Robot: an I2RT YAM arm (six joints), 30 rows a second.
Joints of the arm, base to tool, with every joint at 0 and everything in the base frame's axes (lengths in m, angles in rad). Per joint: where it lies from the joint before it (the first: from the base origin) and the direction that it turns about. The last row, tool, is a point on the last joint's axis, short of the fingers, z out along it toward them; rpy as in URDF.
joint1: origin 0.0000 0.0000 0.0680 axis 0 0 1
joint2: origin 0.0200 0.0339 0.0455 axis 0 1 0
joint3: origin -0.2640 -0.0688 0.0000 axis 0 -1 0
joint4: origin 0.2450 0.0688 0.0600 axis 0 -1 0
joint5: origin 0.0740 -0.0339 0.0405 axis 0 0 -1
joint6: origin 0.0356 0.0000 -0.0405 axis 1 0 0
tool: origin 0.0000 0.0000 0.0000 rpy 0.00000 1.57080 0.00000
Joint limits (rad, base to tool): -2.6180..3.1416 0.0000..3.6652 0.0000..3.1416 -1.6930..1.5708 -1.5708..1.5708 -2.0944..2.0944
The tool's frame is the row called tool.
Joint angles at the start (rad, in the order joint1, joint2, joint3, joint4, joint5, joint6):
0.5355, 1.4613, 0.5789, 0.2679, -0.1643, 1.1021
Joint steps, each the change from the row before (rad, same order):
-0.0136, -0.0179, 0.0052, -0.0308, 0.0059, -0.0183
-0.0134, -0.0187, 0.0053, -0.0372, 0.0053, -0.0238
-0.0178, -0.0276, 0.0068, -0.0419, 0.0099, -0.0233
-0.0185, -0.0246, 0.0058, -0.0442, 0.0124, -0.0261
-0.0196, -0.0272, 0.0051, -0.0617, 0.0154, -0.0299
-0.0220, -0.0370, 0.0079, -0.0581, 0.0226, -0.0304
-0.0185, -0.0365, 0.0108, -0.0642, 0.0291, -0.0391
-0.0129, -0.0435, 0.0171, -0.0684, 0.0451, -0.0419
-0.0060, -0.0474, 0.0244, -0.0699, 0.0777, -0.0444
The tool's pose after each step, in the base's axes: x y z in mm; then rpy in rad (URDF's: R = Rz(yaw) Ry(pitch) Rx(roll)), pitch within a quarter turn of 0, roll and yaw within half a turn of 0. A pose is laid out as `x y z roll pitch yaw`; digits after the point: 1 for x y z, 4 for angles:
240.4 144.7 165.4 2.2182 0.3037 2.5092
240.5 140.2 168.5 2.2369 0.3199 2.5110
240.5 134.3 173.9 2.2517 0.3403 2.5038
240.3 127.9 178.0 2.2745 0.3612 2.4989
238.5 120.5 181.0 2.3150 0.3789 2.5004
236.7 112.4 187.6 2.3436 0.4076 2.4913
234.2 104.9 194.3 2.3824 0.4436 2.4921
230.8 98.1 204.2 2.4221 0.4939 2.4908
226.9 91.8 217.2 2.4698 0.5680 2.4801

